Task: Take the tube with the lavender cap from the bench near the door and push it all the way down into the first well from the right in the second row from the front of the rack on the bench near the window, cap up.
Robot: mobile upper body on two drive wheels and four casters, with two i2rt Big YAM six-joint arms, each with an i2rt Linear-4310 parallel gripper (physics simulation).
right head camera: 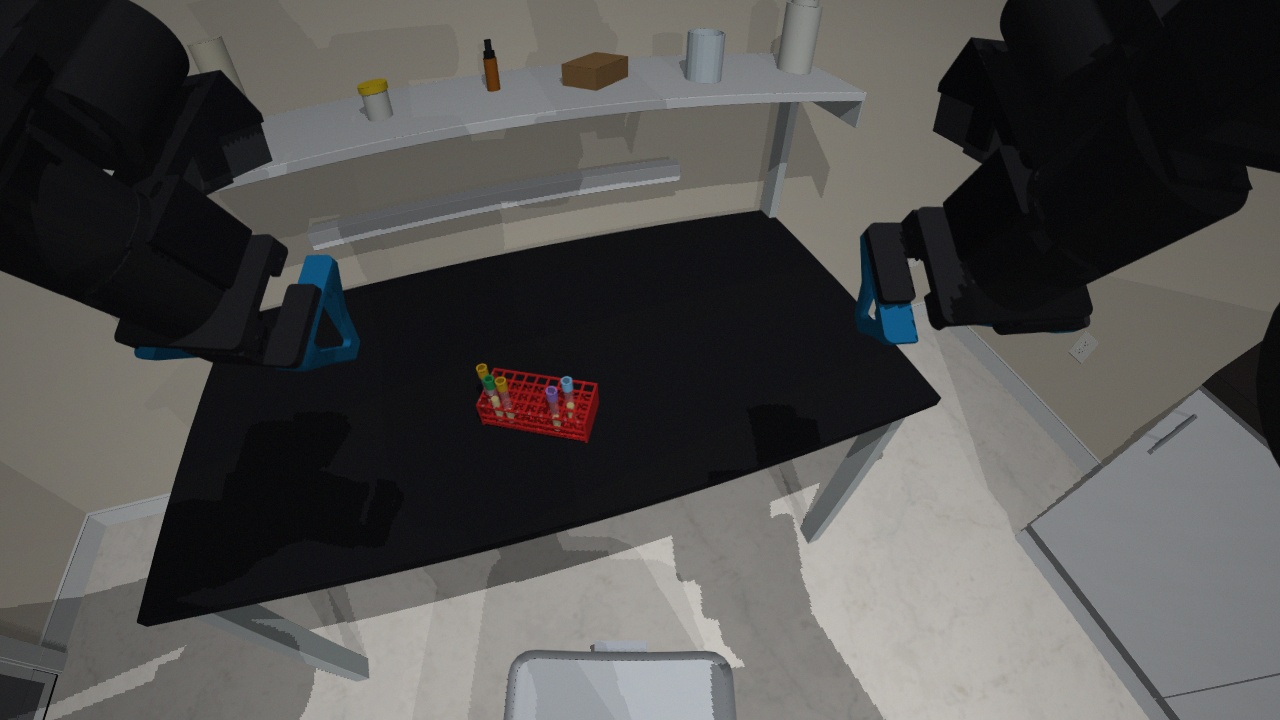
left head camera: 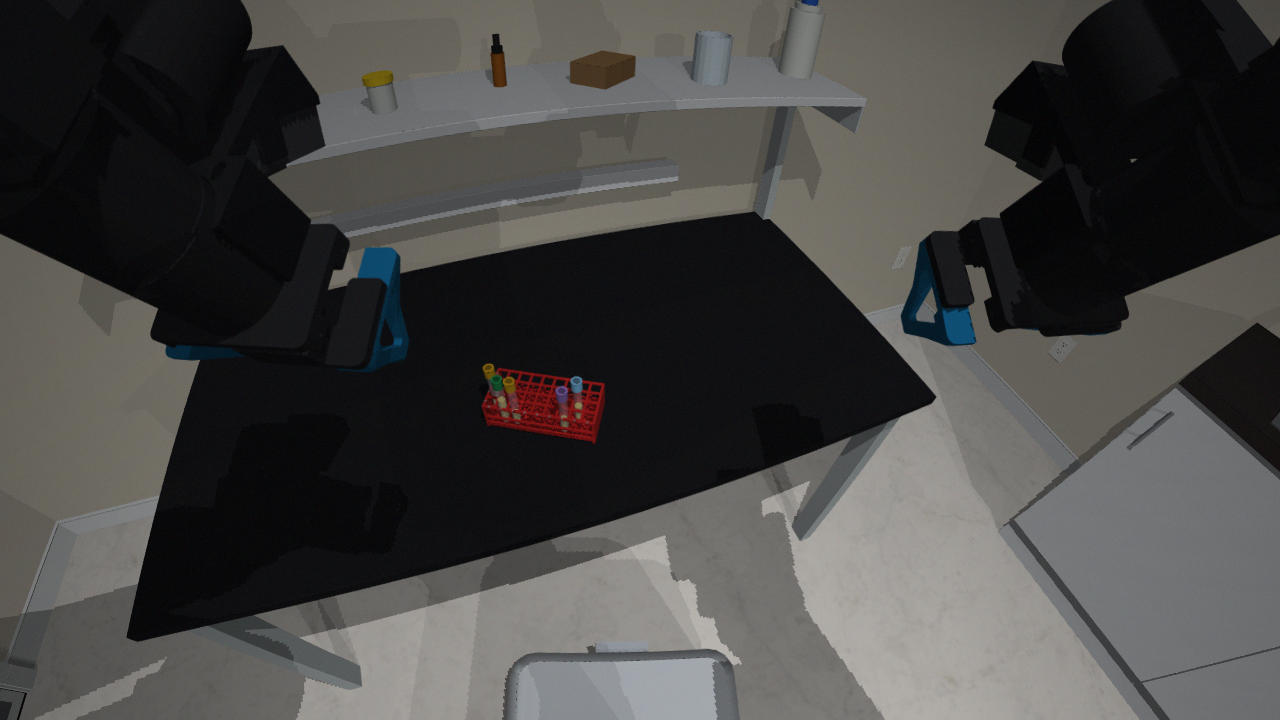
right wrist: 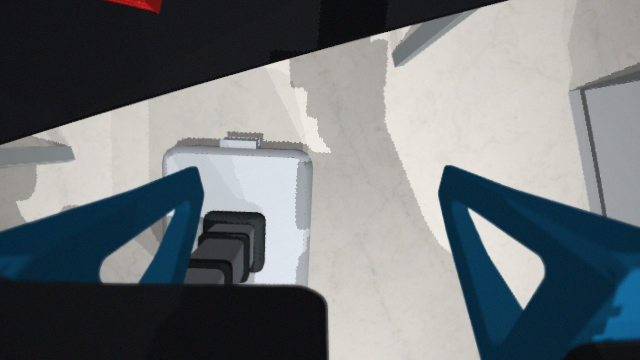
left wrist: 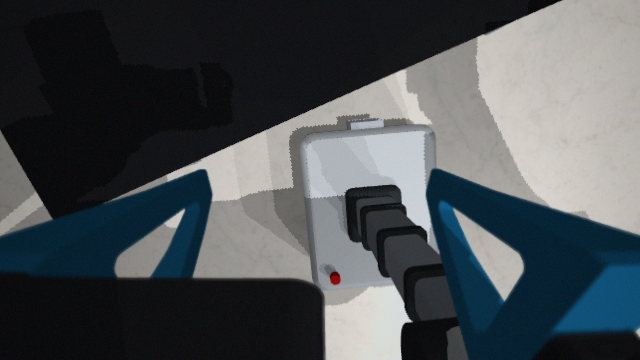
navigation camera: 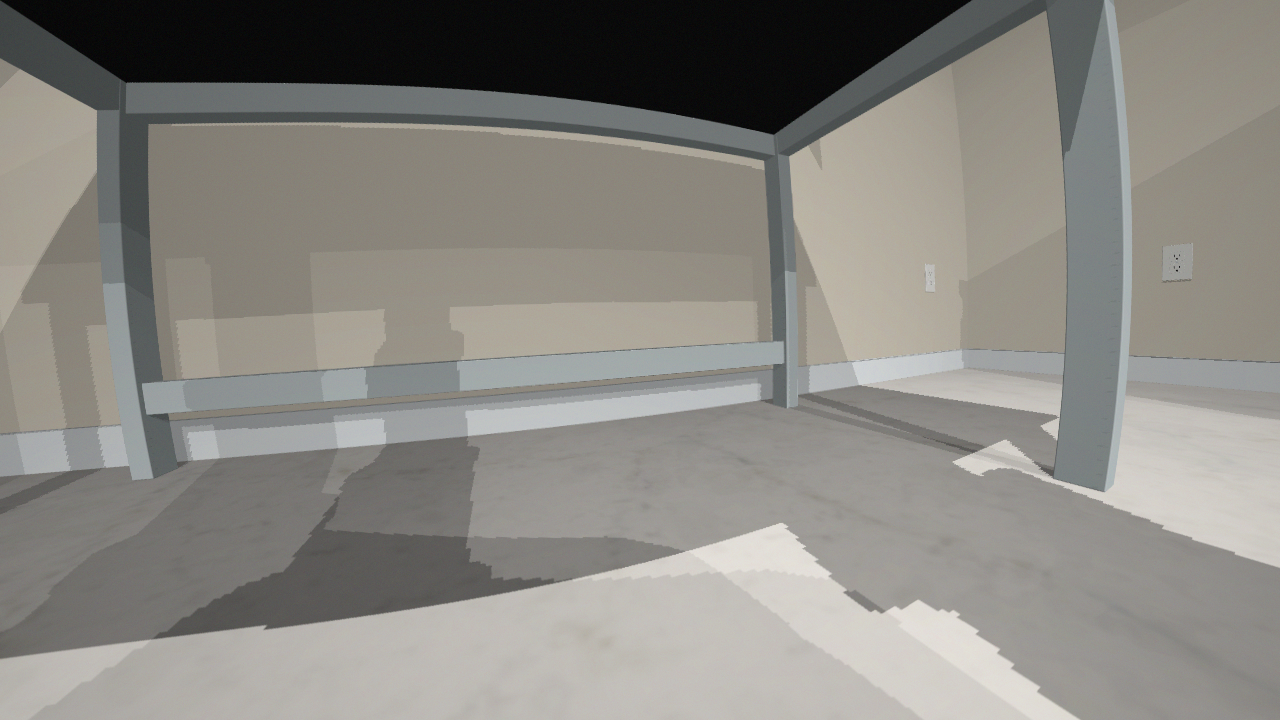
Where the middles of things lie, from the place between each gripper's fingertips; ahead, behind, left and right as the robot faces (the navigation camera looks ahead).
Right now my right hand is 30 cm short of the red rack (left head camera: 539,411), 37 cm to the right of it and 49 cm above it.
The red rack is 47 cm below my left hand, 32 cm ahead of it and 7 cm to the right of it.
